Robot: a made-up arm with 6 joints.
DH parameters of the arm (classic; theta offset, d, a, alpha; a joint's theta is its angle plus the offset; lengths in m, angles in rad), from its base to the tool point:
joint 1: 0 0.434 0 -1.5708
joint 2: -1.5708 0 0.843 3.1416
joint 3: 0 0 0 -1.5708
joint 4: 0 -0.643 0 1.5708
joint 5: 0 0.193 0 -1.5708
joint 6: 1.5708 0 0 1.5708
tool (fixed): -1.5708 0 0 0
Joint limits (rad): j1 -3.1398..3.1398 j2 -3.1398..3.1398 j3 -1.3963..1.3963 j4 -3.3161..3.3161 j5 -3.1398..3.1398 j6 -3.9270..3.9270
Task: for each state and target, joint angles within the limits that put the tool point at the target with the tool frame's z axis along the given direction. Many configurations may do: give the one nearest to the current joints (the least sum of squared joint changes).
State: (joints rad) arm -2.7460 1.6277 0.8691 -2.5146 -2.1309 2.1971
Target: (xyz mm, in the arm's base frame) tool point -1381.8 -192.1 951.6 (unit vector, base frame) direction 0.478 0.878 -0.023
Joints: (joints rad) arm -3.1374 1.1030 1.3963 -2.8765 -1.8146 2.0738
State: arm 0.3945 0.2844 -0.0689 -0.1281 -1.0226 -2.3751
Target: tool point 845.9 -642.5 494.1 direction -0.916 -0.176 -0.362
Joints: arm -0.4822 0.8485 0.0921 -0.4099 -0.5416 -2.1504
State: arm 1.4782 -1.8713 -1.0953 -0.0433 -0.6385 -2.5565
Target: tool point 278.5 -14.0 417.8 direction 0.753 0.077 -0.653
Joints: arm 2.3640 -1.9339 -1.3963 -0.2815 -1.3867 -2.4372
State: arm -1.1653 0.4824 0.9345 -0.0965 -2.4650 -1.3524
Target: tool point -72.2 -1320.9 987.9 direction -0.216 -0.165 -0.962
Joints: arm -1.4863 0.9095 1.0588 -0.3165 -3.1398 -0.5478
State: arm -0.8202 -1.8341 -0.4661 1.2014 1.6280 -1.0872
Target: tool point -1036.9 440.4 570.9 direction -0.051 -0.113 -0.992
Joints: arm -0.4687 -2.0750 -0.1568 1.1688 1.5536 -0.3624
